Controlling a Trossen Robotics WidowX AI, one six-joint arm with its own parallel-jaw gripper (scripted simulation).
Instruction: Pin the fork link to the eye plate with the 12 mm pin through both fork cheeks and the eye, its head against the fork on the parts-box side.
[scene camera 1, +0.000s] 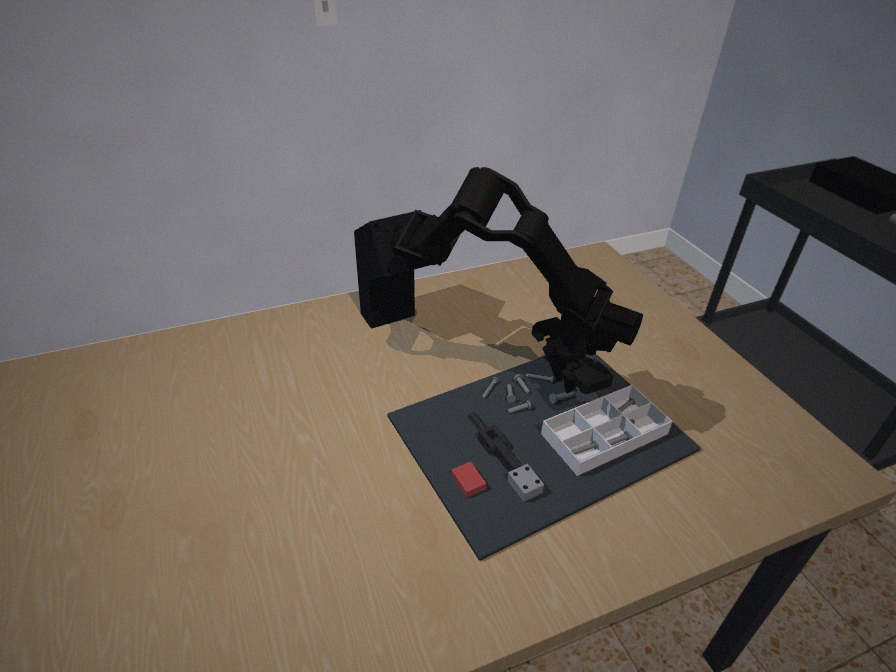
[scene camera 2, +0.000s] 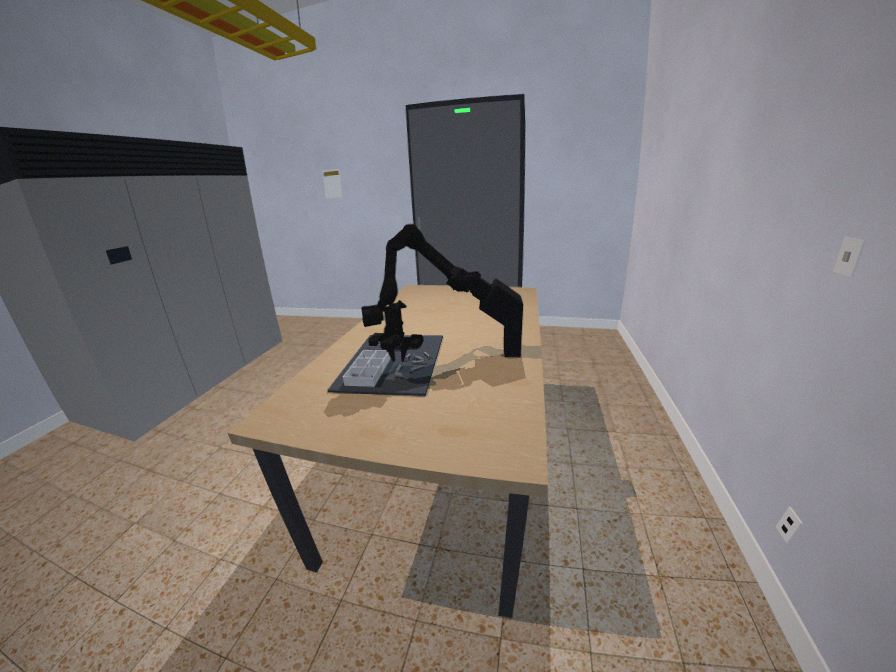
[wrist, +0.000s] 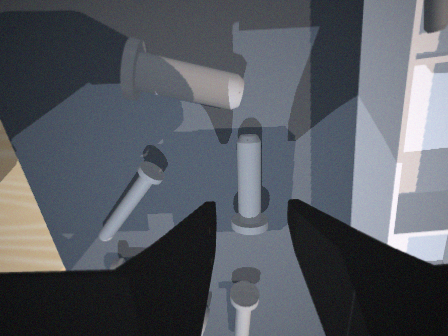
Labels:
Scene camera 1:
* my gripper: 563, 386
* parts box: 600, 420
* red block: 466, 476
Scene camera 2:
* my gripper: 398, 361
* parts box: 370, 362
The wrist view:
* my gripper: 251, 210
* parts box: 395, 98
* pin: 249, 220
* pin: 140, 72

